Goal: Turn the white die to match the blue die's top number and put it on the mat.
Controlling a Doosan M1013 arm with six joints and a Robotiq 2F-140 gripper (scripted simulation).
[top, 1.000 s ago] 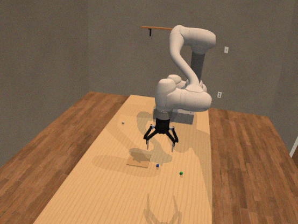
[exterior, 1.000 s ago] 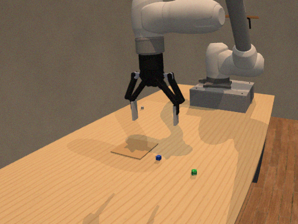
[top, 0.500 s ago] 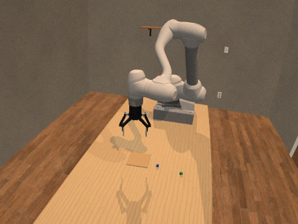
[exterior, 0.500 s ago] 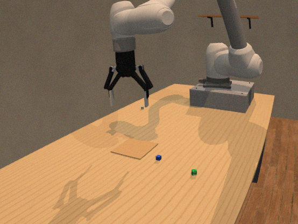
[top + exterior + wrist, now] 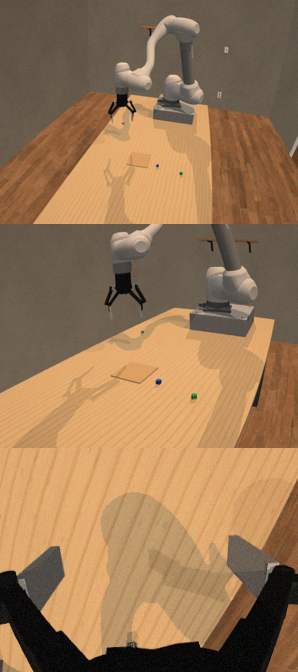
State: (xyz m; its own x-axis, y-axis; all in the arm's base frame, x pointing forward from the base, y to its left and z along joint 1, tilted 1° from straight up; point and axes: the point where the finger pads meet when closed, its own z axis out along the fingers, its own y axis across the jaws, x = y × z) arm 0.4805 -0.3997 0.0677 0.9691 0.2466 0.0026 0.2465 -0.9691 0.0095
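Right now my hand is 230 mm past the white die, 20 mm to the left of it and 160 mm above it. The rest, counted from my hand: tan mat 240 mm ahead, 140 mm to the left, 160 mm below; then green die 370 mm ahead, 410 mm to the left, 160 mm below; then blue die 300 mm ahead, 260 mm to the left, 160 mm below.
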